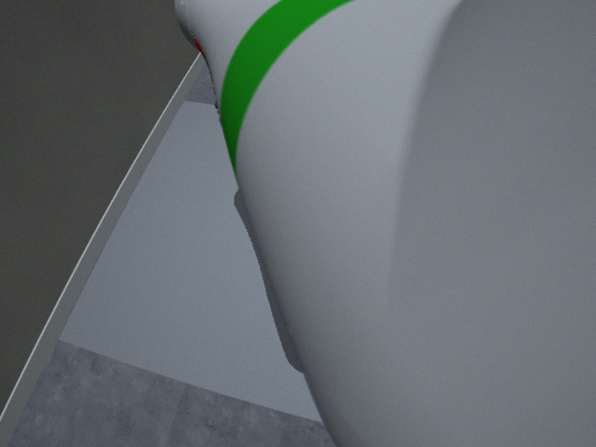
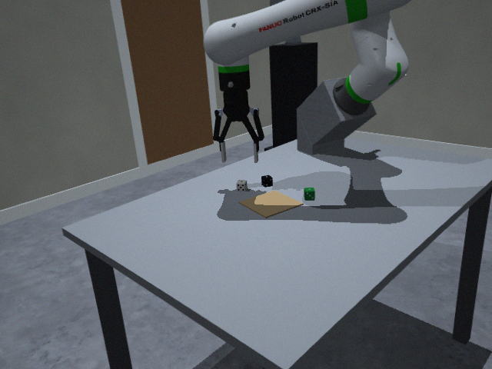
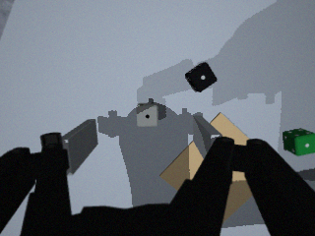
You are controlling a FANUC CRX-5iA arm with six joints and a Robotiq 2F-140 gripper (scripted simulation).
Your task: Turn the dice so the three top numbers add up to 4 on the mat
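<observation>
Now: the white die 110 mm below my hand. From my hand the other things lie so: tan mat: 20 mm ahead, 150 mm to the left, 120 mm below; then black die: 80 mm behind, 30 mm to the left, 110 mm below; then green die: 90 mm behind, 210 mm to the left, 110 mm below.
</observation>
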